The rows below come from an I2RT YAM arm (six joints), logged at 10 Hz.
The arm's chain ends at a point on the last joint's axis. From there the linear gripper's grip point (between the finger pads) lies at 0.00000 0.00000 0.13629 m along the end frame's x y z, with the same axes.
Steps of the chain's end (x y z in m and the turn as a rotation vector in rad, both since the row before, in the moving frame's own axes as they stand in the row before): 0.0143, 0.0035, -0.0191, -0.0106, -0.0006, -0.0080; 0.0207, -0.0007, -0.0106, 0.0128, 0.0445, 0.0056; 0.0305, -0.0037, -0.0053, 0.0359, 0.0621, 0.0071; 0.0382, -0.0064, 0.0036, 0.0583, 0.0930, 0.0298; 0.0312, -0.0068, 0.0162, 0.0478, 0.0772, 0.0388; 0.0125, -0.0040, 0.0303, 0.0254, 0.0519, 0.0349; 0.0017, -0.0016, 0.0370, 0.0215, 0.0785, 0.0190
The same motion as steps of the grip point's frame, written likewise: 0.0142, 0.0049, -0.0191, -0.0106, -0.0006, -0.0080; 0.0268, -0.0024, -0.0107, 0.0128, 0.0445, 0.0056; 0.0390, -0.0086, -0.0057, 0.0359, 0.0621, 0.0071; 0.0510, -0.0141, 0.0028, 0.0583, 0.0930, 0.0298; 0.0418, -0.0131, 0.0156, 0.0478, 0.0772, 0.0388; 0.0196, -0.0073, 0.0301, 0.0254, 0.0519, 0.0349; 0.0124, -0.0044, 0.0365, 0.0215, 0.0785, 0.0190
